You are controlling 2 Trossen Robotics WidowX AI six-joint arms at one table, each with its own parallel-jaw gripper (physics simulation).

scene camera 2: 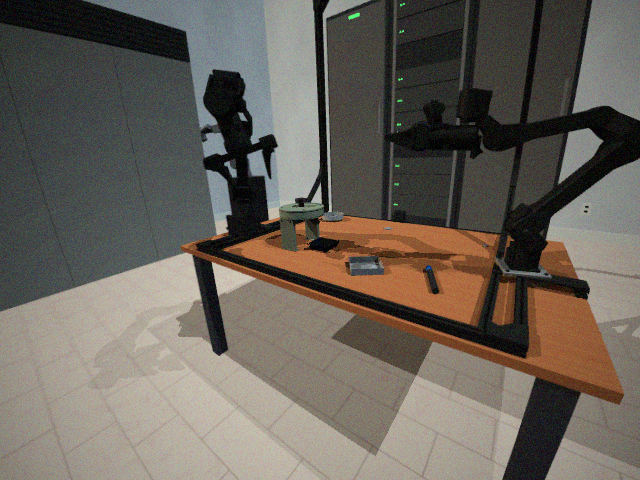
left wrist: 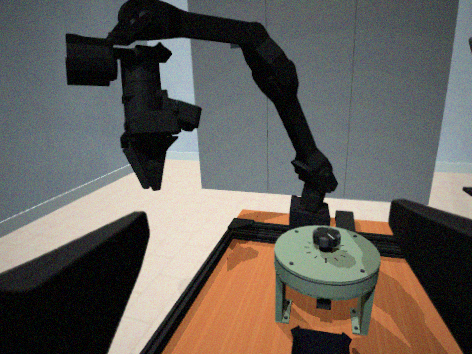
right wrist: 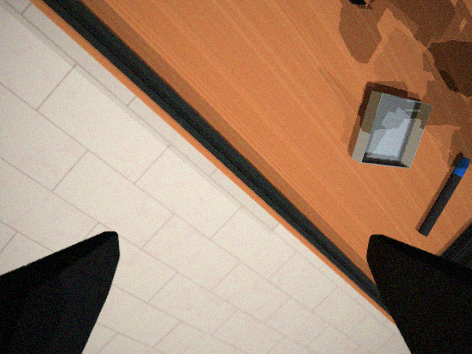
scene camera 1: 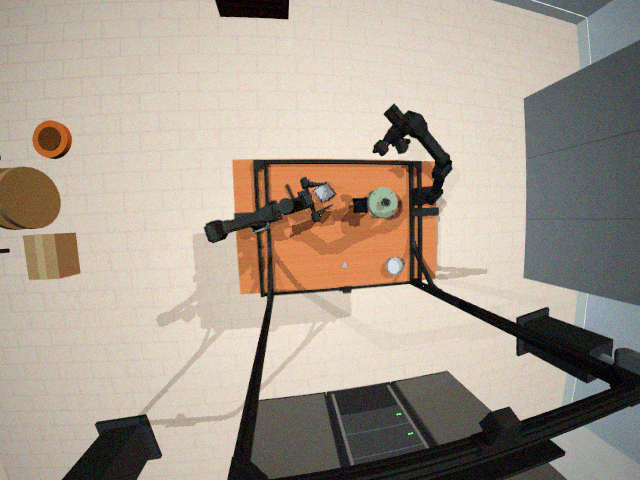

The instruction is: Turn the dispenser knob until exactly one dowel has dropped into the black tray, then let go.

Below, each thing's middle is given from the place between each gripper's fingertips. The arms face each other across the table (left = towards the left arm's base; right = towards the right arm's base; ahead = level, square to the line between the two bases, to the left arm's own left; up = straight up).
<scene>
My right gripper is now 25 cm to the right of the grey tray (right wrist: pixel 392 127), 24 cm above it and 15 cm past it. Round my right hand: blue pen-like object (right wrist: pixel 449 188) (43 cm to the left, 24 cm below, 15 cm behind).
Now: left hand 50 mm short of the grey tray, 40 mm to the left of it and 350 mm above it. From my left hand the other things lie so: blue pen-like object: 50 mm ahead, 140 mm to the left, 350 mm below.
</scene>
